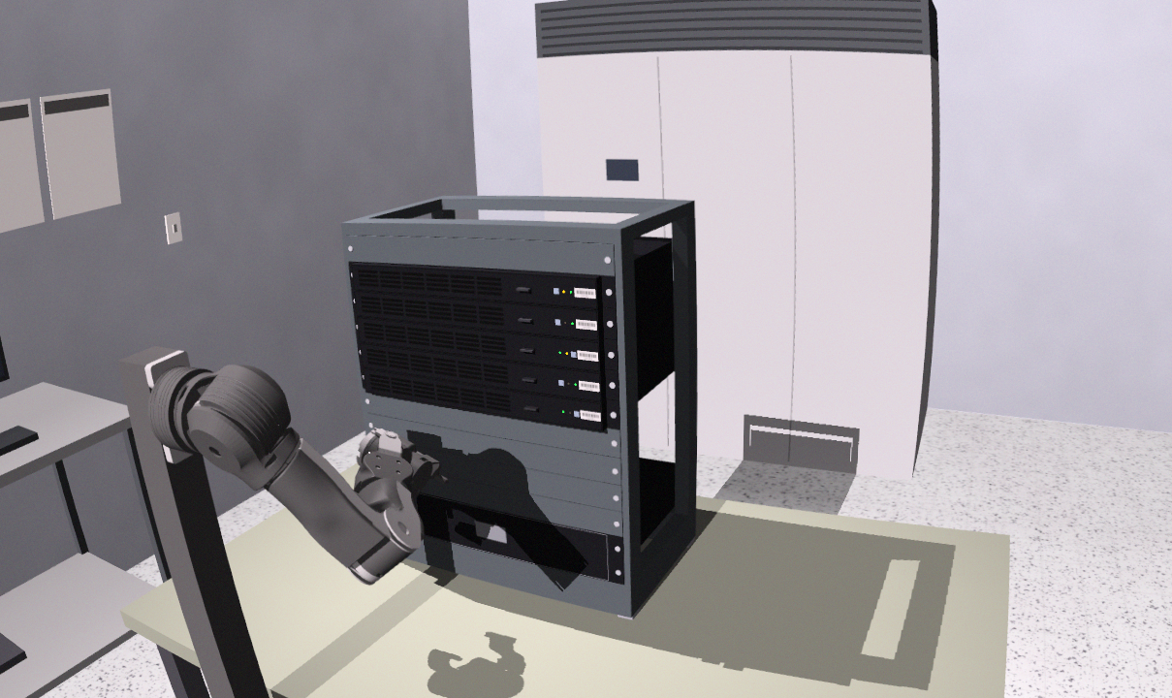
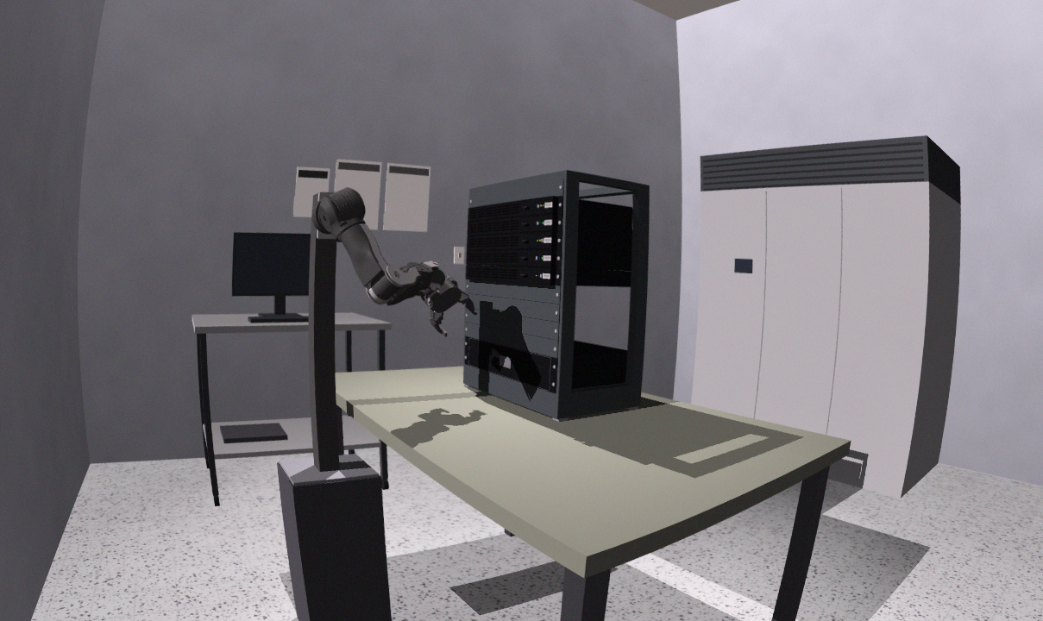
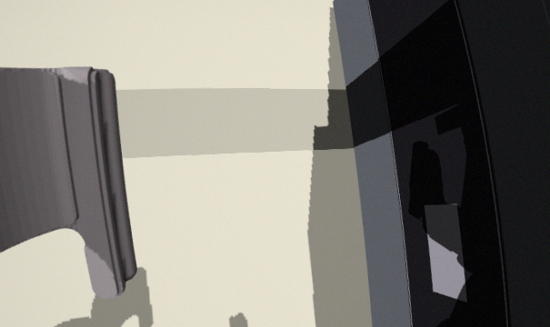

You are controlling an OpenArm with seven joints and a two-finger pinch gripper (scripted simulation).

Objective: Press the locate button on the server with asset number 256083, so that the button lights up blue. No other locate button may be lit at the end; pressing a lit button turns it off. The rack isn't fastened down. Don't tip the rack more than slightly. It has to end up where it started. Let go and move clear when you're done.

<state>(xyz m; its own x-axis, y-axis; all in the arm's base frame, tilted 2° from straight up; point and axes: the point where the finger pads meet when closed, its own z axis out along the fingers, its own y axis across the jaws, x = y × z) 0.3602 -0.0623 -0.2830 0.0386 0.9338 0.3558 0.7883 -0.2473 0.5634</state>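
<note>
Now: the pale square button 110 mm ahead of my hand, 230 mm to the right of it and 130 mm above it.
</note>
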